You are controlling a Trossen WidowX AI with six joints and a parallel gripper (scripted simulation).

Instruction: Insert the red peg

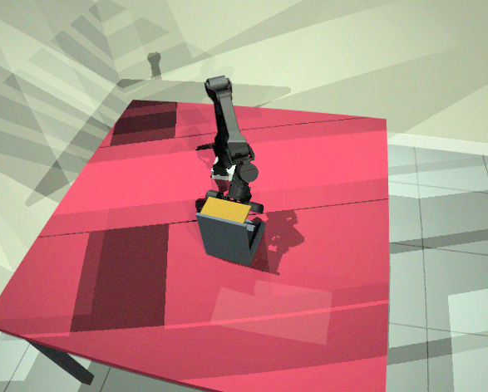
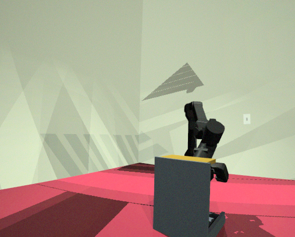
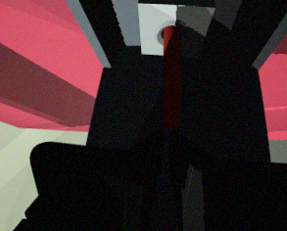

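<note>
Right now my gripper tip is 4 cm short of the back wall, 1 cm to the right of it and 1 cm above it. Also, from my gripper tip: red peg (5 cm below); then yellow roof (9 cm above, 1 cm to the left).
</note>
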